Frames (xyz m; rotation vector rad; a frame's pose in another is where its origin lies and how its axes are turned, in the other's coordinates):
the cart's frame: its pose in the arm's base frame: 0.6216 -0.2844 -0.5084 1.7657 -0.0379 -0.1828
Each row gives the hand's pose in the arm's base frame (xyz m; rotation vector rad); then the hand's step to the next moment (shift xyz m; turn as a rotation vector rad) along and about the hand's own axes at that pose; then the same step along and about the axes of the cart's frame.
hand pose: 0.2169 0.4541 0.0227 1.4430 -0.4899 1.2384
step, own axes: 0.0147 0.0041 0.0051 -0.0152 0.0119 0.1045
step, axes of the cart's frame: 0.0025 0.0157 -0.0026 0.0390 0.0323 0.0935
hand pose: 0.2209 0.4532 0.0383 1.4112 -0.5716 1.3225
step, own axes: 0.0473 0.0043 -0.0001 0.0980 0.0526 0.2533
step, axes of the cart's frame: 0.0026 0.0416 -0.0227 0.0920 0.2011 0.1662
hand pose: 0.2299 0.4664 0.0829 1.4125 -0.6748 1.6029
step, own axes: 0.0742 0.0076 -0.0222 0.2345 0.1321 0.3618
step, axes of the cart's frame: -0.0269 0.0585 -0.0436 0.0749 0.3817 0.2281
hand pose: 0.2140 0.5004 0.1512 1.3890 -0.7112 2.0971
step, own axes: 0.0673 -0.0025 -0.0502 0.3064 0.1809 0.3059
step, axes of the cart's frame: -0.0637 0.0320 -0.0444 -0.0235 0.4126 0.2222
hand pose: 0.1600 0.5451 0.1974 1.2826 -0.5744 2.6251
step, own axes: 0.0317 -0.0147 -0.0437 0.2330 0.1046 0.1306
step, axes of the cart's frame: -0.0503 -0.0053 -0.0238 -0.0847 0.2475 0.1176
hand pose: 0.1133 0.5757 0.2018 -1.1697 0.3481 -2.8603
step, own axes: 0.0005 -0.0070 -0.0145 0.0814 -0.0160 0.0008
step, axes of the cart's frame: -0.0103 -0.0107 -0.0063 -0.0631 0.0531 -0.0093
